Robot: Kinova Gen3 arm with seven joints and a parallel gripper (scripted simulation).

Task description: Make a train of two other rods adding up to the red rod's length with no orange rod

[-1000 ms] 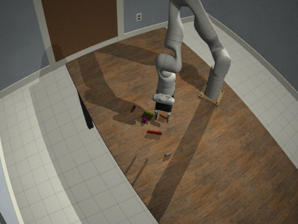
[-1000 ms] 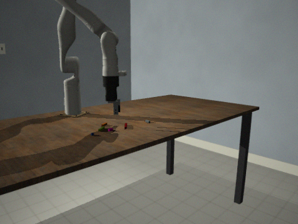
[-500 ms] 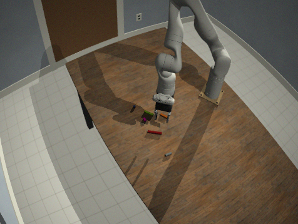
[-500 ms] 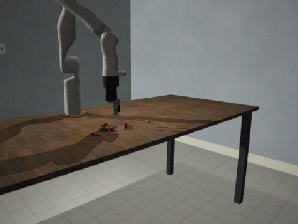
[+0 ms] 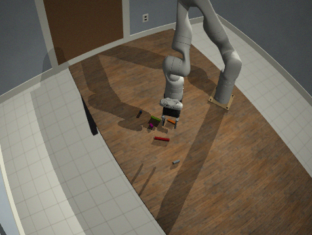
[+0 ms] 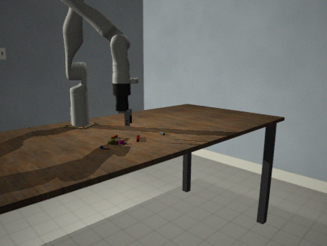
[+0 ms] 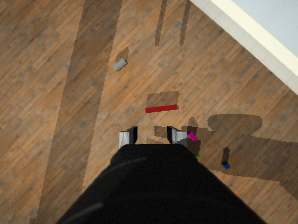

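My hand is 3 cm short of the magenta rod, 8 cm to the left of it and 7 cm above it. Round my hand: lime rod 1 cm behind, 10 cm to the right, 7 cm below; orange rod 5 cm behind, 3 cm to the right, 7 cm below; red rod 5 cm ahead, 1 cm to the left, 7 cm below.
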